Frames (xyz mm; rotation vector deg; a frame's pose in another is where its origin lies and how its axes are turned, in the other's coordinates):
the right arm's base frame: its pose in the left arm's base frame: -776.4 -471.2 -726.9 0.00 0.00 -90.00
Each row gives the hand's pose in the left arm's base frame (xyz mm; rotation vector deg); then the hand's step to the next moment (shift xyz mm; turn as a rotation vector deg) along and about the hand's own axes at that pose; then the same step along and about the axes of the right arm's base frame.
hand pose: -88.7 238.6 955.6 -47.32 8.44 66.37
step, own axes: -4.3 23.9 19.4 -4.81 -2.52 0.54
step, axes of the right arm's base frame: -12.8 -28.0 3.9 3.64 -0.07 4.07
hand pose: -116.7 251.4 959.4 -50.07 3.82 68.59
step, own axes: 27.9 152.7 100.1 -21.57 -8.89 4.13
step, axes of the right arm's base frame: -97.4 -154.1 -29.7 15.05 -2.96 18.06
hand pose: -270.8 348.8 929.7 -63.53 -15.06 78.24
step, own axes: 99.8 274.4 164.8 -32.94 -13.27 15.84
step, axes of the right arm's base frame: -114.7 -268.4 -164.9 18.53 -11.59 32.16
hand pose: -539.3 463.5 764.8 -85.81 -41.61 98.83
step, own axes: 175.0 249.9 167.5 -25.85 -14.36 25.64
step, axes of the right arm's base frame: -6.4 -215.0 -273.6 11.67 -21.49 30.56
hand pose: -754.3 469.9 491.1 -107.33 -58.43 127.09
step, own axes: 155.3 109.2 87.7 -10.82 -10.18 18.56
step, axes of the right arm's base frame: 53.6 -79.8 -185.7 5.07 -17.51 15.26
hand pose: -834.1 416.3 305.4 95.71 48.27 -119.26
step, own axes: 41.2 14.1 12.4 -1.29 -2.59 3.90
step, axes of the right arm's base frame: 14.6 -11.3 -41.3 0.62 -4.20 2.36
